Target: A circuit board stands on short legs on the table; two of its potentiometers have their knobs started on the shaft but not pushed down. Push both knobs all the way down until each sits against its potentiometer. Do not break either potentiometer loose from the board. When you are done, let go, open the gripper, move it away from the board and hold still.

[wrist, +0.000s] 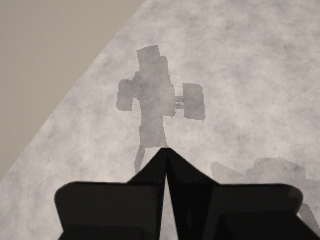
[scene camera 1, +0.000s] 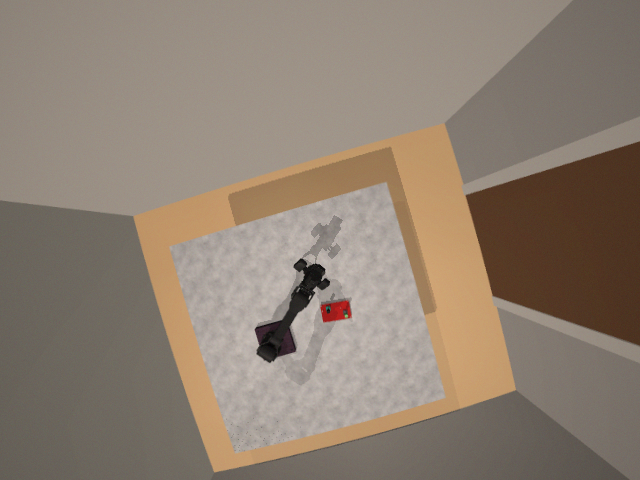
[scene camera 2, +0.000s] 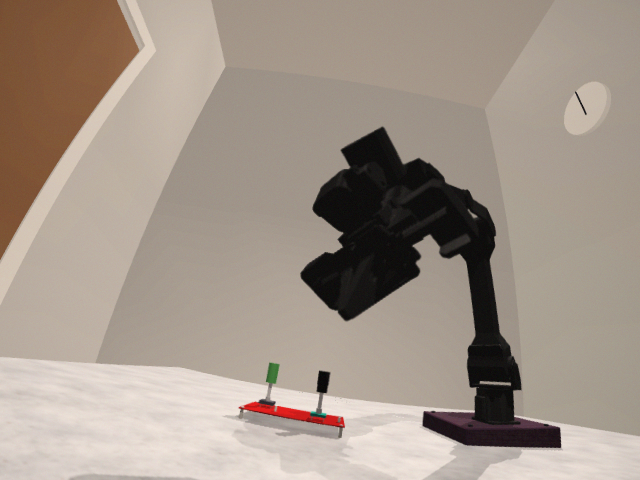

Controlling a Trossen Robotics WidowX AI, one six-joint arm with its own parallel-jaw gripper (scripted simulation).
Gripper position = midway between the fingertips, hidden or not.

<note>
My gripper point(scene camera 2: 344, 316) is shut, with nothing in its grasp.
My gripper is seen too in the wrist view point(wrist: 165, 152).
</note>
